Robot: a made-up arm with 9 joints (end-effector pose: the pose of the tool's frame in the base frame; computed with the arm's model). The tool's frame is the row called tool.
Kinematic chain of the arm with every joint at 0, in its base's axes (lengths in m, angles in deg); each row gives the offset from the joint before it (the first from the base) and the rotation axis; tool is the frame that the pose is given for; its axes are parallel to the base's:
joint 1: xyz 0 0 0.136 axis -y
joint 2: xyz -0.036 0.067 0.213 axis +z
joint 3: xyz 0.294 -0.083 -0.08 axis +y
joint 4: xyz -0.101 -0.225 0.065 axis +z
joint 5: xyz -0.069 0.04 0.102 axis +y
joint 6: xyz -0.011 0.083 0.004 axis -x
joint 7: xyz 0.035 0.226 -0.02 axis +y
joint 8: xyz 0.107 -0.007 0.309 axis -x
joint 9: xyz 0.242 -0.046 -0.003 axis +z
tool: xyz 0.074 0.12 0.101
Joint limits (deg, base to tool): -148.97..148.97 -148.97..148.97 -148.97..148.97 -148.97..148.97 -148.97..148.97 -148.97..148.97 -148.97..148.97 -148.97..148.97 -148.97..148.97
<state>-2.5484 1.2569 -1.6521 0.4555 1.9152 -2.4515 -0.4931 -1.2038 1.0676</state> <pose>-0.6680 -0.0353 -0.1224 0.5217 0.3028 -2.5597</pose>
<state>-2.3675 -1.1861 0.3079 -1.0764 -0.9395 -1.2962 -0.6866 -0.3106 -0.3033</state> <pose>0.7393 0.0978 -0.2255 -1.0209 0.0423 -0.2606</pose>
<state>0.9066 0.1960 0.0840 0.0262 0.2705 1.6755 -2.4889 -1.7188 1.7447</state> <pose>-0.3691 -0.3014 0.2030 0.2654 -0.6431 -1.8704</pose>
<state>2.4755 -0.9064 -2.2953 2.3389 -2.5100 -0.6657 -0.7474 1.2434 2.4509</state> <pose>-0.0985 -0.6784 -0.2716 1.6072 -0.9838 0.5217</pose>
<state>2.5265 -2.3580 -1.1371 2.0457 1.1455 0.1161 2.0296 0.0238 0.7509</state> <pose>0.8974 0.3743 -0.2596 1.4081 0.8856 0.4773</pose>
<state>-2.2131 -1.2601 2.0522 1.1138 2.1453 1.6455 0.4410 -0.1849 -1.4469</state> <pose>0.9342 -0.3942 0.1418 1.3388 2.1966 0.5164</pose>
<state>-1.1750 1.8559 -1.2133 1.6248 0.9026 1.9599 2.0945 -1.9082 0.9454</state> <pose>0.3617 0.4083 0.2334 1.1193 -1.0838 0.7519</pose>
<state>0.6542 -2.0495 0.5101 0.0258 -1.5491 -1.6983 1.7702 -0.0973 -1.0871</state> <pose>-0.3019 -0.2559 0.8661 0.9615 -0.1728 -1.0551</pose>
